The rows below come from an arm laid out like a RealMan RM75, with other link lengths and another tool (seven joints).
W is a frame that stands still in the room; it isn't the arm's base.
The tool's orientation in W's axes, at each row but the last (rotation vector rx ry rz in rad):
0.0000 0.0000 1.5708
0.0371 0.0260 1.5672
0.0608 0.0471 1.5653
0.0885 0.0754 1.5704
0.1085 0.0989 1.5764
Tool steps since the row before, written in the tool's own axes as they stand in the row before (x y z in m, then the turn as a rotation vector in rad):
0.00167 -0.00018 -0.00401 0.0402 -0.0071 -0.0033
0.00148 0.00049 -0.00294 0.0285 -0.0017 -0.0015
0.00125 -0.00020 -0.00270 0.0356 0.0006 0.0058
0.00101 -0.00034 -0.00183 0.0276 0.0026 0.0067
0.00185 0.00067 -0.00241 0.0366 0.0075 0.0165
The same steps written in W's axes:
0.00018 0.00167 -0.00401 0.0071 0.0402 -0.0033
-0.00060 0.00150 -0.00291 0.0017 0.0285 -0.0014
0.00002 0.00127 -0.00270 0.0000 0.0355 0.0061
0.00015 0.00103 -0.00185 -0.0019 0.0275 0.0072
-0.00100 0.00186 -0.00229 -0.0055 0.0364 0.0176

